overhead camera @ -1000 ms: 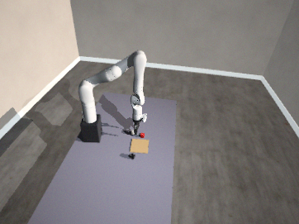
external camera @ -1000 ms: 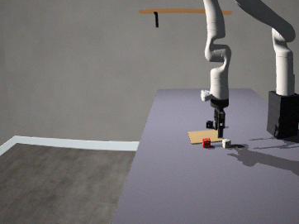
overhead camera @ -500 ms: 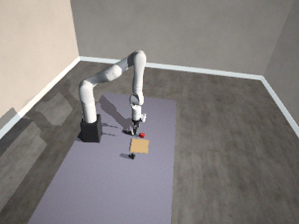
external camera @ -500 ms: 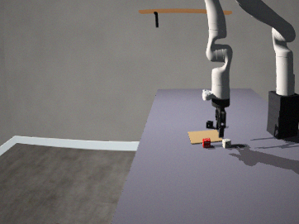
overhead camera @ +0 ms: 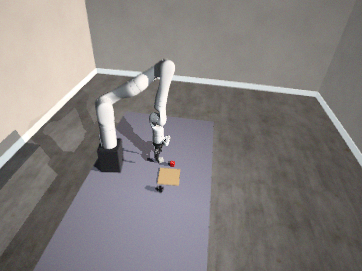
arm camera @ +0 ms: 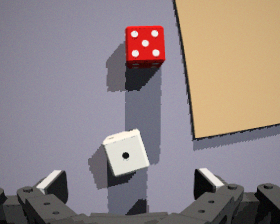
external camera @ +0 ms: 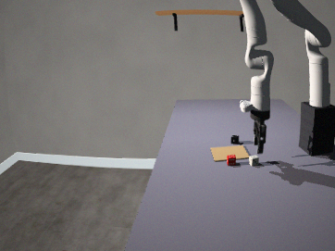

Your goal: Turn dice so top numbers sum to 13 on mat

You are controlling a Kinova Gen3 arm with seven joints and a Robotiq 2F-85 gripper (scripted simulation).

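Now: the white die 1 cm ahead of my hand and 5 cm below it. The rest, counted from my hand: black die: 7 cm ahead, 24 cm to the right, 5 cm below; then tan mat: 10 cm ahead, 12 cm to the right, 6 cm below; then red die: 10 cm ahead, 1 cm to the right, 5 cm below.
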